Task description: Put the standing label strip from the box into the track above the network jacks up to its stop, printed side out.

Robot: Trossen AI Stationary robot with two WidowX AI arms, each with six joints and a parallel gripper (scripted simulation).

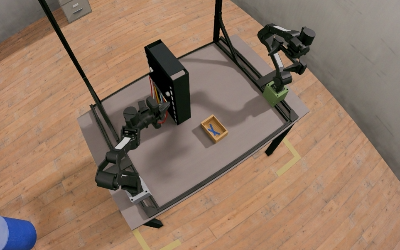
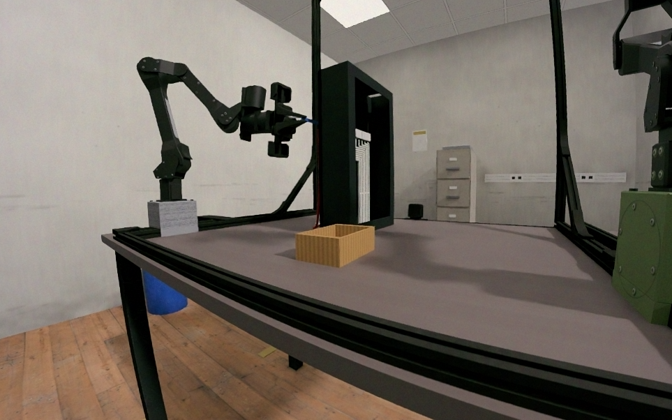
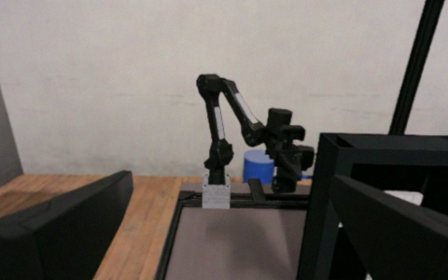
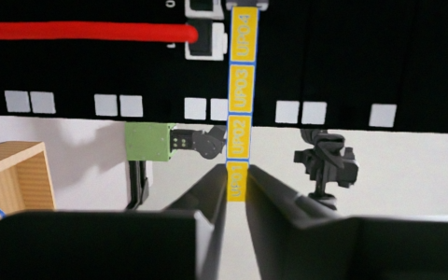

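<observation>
My right hand is 30 mm to the right of the label strip and 30 mm past it. The rest, counted from my right hand: wooden box: 270 mm below, 200 mm to the left, 120 mm ahead; then black patch panel: 140 mm behind, 80 mm below, 70 mm to the left.
</observation>
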